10 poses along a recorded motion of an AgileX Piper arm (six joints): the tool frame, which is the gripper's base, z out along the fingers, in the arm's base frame.
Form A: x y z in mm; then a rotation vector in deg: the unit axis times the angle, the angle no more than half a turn.
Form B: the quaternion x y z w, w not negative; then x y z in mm. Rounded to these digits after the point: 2 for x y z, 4 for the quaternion.
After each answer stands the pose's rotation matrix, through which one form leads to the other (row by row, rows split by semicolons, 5 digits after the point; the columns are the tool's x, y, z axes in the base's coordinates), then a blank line. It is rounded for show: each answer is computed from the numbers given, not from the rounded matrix.
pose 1, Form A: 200.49 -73.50 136.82 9.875 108.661 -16.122
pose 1, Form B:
0.0735 0.8085 -0.1200 0.5715 200.49 -73.50 136.82
-0.33603 0.25590 0.90642; -0.01830 0.96043 -0.27793; -0.94167 -0.10998 -0.31805

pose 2, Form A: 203.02 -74.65 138.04 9.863 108.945 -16.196
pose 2, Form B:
0.0733 0.8099 -0.1204 0.5694 203.02 -74.65 138.04
-0.34081 0.25587 0.90464; -0.01835 0.96026 -0.27852; -0.93995 -0.11152 -0.32257

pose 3, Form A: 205.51 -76.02 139.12 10.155 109.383 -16.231
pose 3, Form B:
0.0754 0.8120 -0.1205 0.5661 205.51 -76.02 139.12
-0.34775 0.25884 0.90115; -0.01399 0.95960 -0.28103; -0.93748 -0.11033 -0.33008

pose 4, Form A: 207.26 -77.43 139.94 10.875 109.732 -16.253
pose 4, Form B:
0.0806 0.8136 -0.1205 0.5631 207.26 -77.43 139.94
-0.35286 0.26691 0.89680; -0.00451 0.95796 -0.28688; -0.93566 -0.10528 -0.33682

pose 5, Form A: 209.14 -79.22 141.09 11.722 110.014 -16.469
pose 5, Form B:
0.0868 0.8147 -0.1220 0.5602 209.14 -79.22 141.09
-0.35720 0.27809 0.89167; 0.00479 0.95518 -0.29598; -0.93402 -0.10146 -0.34252

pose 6, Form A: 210.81 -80.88 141.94 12.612 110.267 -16.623
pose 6, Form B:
0.0933 0.8157 -0.1230 0.5576 210.81 -80.88 141.94
-0.36082 0.28931 0.88663; 0.01507 0.95235 -0.30462; -0.93251 -0.09655 -0.34799

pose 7, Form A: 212.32 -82.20 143.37 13.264 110.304 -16.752
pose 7, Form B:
0.0981 0.8156 -0.1239 0.5566 212.32 -82.20 143.37
-0.36110 0.29788 0.88367; 0.02209 0.95008 -0.31123; -0.93227 -0.09287 -0.34965

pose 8, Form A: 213.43 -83.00 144.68 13.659 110.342 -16.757
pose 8, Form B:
0.1010 0.8157 -0.1239 0.5560 213.43 -83.00 144.68
-0.36132 0.30246 0.88202; 0.02697 0.94892 -0.31436; -0.93205 -0.08980 -0.35103

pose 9, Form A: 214.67 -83.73 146.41 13.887 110.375 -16.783
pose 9, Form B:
0.1026 0.8158 -0.1240 0.5555 214.67 -83.73 146.41
-0.36168 0.30527 0.88091; 0.02963 0.94816 -0.31641; -0.93183 -0.08833 -0.35198

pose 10, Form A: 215.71 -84.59 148.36 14.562 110.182 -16.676
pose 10, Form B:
0.1077 0.8146 -0.1233 0.5564 215.71 -84.59 148.36
-0.35763 0.31261 0.87998; 0.03821 0.94641 -0.32069; -0.93308 -0.08107 -0.35041

